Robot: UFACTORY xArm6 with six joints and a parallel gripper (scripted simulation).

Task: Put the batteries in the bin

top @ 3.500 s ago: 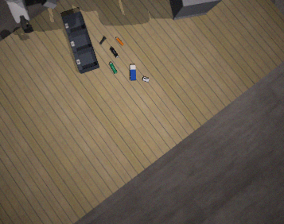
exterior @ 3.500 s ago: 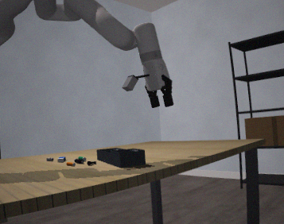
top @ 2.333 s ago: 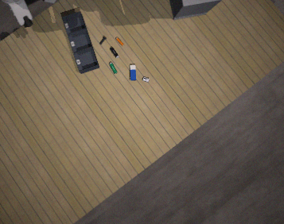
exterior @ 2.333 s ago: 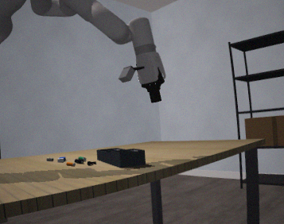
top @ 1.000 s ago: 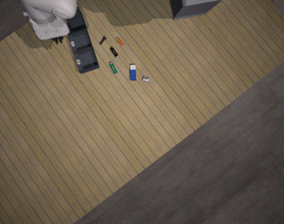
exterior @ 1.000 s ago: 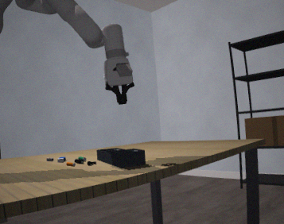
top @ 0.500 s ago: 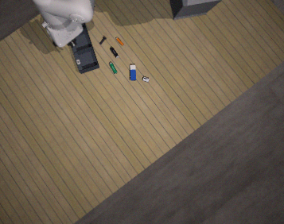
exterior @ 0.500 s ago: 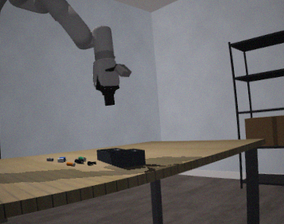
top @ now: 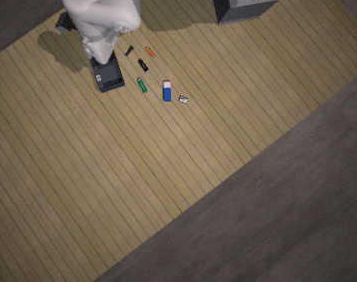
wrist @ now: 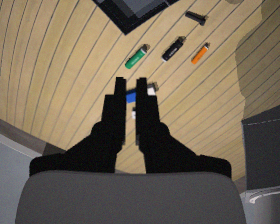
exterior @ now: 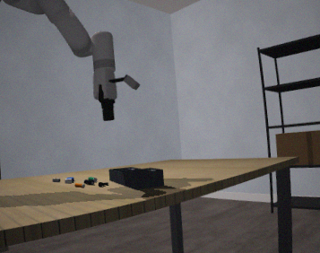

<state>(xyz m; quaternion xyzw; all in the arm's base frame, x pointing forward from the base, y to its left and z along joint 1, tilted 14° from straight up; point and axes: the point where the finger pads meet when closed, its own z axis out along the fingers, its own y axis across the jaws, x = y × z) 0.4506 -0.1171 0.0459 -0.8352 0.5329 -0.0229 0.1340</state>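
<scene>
The dark bin lies 200 mm below my hand and 110 mm to the right of it. From my hand the other things lie so: orange battery: 220 mm below, 130 mm behind; then green battery: 220 mm below, 70 mm to the left, 30 mm behind; then black cylindrical battery: 220 mm below, 80 mm behind, 20 mm to the left.
</scene>
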